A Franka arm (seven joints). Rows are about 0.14 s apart.
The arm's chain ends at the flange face. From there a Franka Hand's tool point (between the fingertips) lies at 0.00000 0.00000 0.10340 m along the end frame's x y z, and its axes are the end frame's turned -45 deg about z.
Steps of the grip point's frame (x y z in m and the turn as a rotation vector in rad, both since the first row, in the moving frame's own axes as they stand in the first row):
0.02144, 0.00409, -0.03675, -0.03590, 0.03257, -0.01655
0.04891, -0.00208, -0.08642, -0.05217, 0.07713, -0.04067
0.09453, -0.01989, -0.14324, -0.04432, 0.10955, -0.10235
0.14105, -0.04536, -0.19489, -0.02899, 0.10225, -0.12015
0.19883, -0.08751, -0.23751, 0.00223, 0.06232, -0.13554
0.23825, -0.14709, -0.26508, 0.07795, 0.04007, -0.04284
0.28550, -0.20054, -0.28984, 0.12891, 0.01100, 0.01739
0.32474, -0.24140, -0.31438, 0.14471, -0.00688, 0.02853
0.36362, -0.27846, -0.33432, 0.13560, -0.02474, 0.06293
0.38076, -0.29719, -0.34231, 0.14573, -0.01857, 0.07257
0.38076, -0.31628, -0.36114, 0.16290, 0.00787, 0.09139
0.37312, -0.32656, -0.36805, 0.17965, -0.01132, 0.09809
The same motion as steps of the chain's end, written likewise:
0.01305, -0.01247, -0.03663, -0.00235, 0.04842, -0.01655
0.02371, -0.03404, -0.08597, 0.01765, 0.09143, -0.04067
0.04182, -0.07558, -0.14252, 0.04612, 0.10880, -0.10235
0.05843, -0.12590, -0.19431, 0.05180, 0.09280, -0.12015
0.07466, -0.19747, -0.23731, 0.04564, 0.04249, -0.13554
0.06741, -0.26392, -0.26468, 0.08345, -0.02679, -0.04284
0.06858, -0.33341, -0.28898, 0.09893, -0.08337, 0.01739
0.06983, -0.39012, -0.31330, 0.09746, -0.10719, 0.02853
0.07164, -0.44558, -0.33334, 0.07839, -0.11338, 0.06293
0.07072, -0.46969, -0.34120, 0.08992, -0.11618, 0.07257
0.05629, -0.47995, -0.35977, 0.12075, -0.10962, 0.09139
0.04619, -0.48184, -0.36638, 0.11903, -0.13504, 0.09809

